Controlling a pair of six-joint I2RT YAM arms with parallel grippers.
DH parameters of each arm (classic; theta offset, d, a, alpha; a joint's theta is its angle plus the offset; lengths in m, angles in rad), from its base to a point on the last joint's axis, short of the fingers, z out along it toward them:
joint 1: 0 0.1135 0.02 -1.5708
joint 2: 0 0 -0.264 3.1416
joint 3: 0.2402 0 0.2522 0
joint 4: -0.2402 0 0.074 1.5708
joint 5: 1.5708 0 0 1.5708
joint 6: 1.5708 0.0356 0 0
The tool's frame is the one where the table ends.
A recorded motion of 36 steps. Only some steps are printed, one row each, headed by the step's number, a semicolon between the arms.
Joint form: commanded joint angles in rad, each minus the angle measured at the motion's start. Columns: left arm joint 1, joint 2, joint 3, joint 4, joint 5, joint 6; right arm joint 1, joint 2, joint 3, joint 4, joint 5, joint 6.
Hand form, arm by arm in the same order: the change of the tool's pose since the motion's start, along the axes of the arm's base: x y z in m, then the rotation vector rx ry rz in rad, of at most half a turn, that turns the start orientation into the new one. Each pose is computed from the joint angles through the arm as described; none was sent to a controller.
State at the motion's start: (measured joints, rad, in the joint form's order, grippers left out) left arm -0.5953 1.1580 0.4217 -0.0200 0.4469 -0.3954; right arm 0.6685 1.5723 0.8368 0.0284 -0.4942 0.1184
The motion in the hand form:
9: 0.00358 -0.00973 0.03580 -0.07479 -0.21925 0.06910; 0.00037 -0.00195 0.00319 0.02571 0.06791 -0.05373
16: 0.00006 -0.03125 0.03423 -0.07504 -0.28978 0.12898; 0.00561 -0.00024 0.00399 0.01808 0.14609 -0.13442
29: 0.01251 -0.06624 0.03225 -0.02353 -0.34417 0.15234; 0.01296 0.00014 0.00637 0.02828 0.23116 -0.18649
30: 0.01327 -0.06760 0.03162 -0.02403 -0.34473 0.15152; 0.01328 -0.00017 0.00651 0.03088 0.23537 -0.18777
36: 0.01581 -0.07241 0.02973 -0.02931 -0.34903 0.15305; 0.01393 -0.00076 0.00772 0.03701 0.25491 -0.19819
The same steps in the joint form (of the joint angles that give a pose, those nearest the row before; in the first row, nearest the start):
9: -0.0469 -0.0814 0.0354 0.1120 -0.1322 -0.0175; -0.0058 -0.0105 0.0019 -0.0075 -0.0038 0.0891
16: -0.1548 -0.0244 0.0319 0.2388 -0.3009 -0.0637; -0.0087 0.0080 0.0342 -0.0460 0.0263 0.1818
29: -0.2364 0.1476 0.1268 0.3142 -0.4349 -0.0510; -0.0225 0.0292 0.0740 -0.0881 0.0135 0.2616
30: -0.2378 0.1563 0.1297 0.3207 -0.4355 -0.0510; -0.0242 0.0293 0.0744 -0.0882 0.0103 0.2654
36: -0.2435 0.1857 0.1387 0.3481 -0.4412 -0.0538; -0.0273 0.0282 0.0790 -0.0959 0.0045 0.2852

